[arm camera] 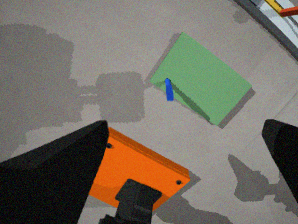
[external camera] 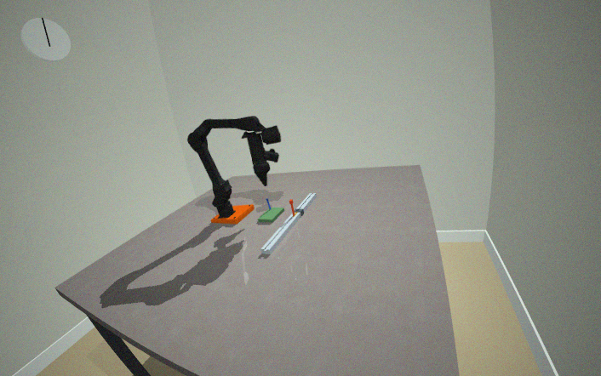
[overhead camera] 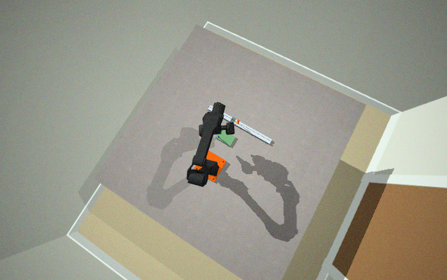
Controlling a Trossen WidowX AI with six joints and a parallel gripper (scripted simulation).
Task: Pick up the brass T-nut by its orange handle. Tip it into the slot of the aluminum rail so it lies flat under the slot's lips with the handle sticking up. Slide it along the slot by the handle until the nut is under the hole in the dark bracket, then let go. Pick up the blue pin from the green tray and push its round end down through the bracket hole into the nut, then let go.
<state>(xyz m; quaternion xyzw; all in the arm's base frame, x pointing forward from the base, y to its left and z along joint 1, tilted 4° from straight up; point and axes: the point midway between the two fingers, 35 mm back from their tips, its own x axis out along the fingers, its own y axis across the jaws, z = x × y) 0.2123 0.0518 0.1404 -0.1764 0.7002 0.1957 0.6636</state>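
Right now the blue pin is 11 cm below my gripper tip and 1 cm behind it. Round my gripper tip: green tray: 13 cm below, 2 cm to the right; aluminum rail: 13 cm ahead, 12 cm below, 5 cm to the right; brass T-nut: 13 cm ahead, 9 cm below, 4 cm to the right.
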